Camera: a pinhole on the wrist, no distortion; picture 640 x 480 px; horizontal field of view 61.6 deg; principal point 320.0 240.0 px. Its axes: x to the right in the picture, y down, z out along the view. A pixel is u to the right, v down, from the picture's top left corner.
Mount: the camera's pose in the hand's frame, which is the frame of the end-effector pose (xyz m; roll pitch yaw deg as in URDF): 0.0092 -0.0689 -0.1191 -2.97 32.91 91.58
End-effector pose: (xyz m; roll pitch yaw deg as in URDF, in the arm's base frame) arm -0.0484 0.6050 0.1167 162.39 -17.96 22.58
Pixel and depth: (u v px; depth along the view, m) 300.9 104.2 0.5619
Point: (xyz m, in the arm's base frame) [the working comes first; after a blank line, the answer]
In the camera's frame: -0.0200 -0.1421 0.5619

0.2580 0.3780 -0.1177
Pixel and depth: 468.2 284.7 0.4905
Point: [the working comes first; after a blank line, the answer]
In the camera's frame: 0.1354 0.0408 0.4905

0.0625 0.2624 -0.0121
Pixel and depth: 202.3 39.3 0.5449
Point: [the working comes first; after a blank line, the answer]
In the camera's frame: -0.1195 -0.2037 0.5449

0.3065 0.4764 -0.1619
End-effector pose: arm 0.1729 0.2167 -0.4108 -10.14 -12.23 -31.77
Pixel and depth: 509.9 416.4 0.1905
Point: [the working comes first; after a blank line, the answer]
In the camera's frame: 0.0674 0.0626 0.1905

0.1647 0.3231 -0.4389
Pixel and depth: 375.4 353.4 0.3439
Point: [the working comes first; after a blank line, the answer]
In the camera's frame: 0.0355 0.0726 0.3439

0.1667 0.4163 -0.3126
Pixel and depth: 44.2 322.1 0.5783
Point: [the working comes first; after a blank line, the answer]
In the camera's frame: -0.2971 0.0884 0.5783

0.0309 0.4010 0.0710
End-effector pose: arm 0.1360 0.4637 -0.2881 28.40 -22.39 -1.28
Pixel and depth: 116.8 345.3 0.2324
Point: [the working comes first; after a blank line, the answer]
In the camera's frame: -0.0880 0.0456 0.2324

0.0512 0.3906 -0.2168
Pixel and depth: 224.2 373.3 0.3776
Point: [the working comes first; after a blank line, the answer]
In the camera's frame: -0.0674 0.0938 0.3776

-0.0552 0.4233 -0.1098
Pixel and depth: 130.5 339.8 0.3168
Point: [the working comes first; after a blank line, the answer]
In the camera's frame: -0.1118 0.0589 0.3168

0.0014 0.3740 -0.1452
